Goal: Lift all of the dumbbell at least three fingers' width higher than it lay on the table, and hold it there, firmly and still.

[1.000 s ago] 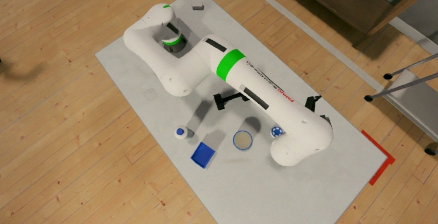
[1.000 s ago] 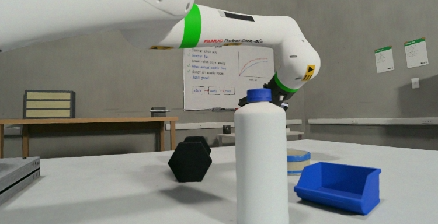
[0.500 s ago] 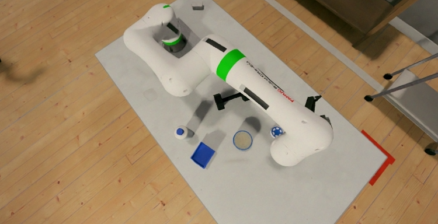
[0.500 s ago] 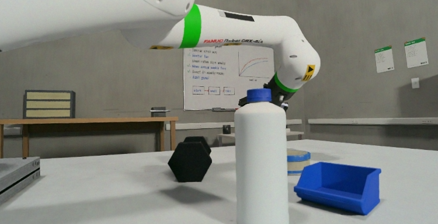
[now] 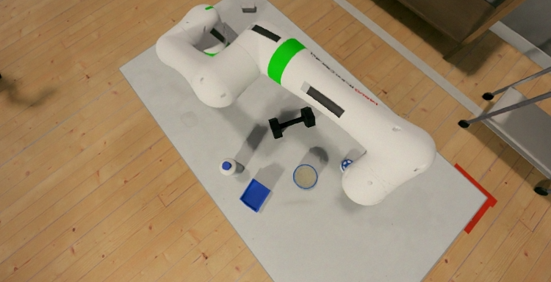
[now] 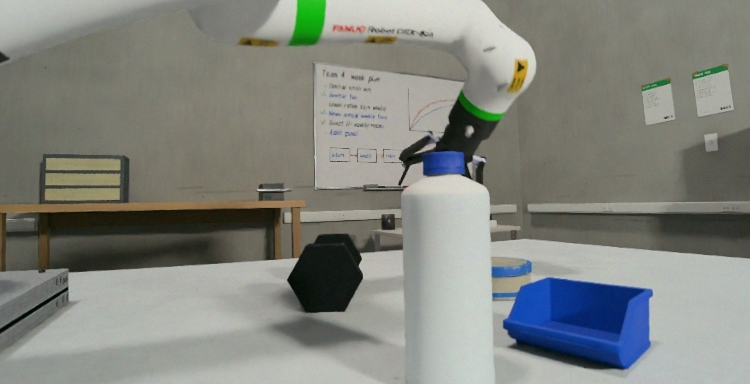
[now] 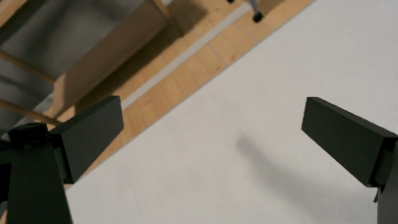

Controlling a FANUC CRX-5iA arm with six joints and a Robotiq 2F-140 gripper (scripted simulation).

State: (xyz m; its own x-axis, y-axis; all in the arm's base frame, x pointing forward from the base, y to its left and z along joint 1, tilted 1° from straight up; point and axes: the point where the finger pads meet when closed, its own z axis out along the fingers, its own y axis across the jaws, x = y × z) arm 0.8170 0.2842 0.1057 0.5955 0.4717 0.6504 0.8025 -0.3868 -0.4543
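Right now my hand is 31 cm past the black dumbbell, 24 cm to the left of it and 11 cm above it. Round my hand: blue bin (56 cm to the right, 17 cm behind, 13 cm below).
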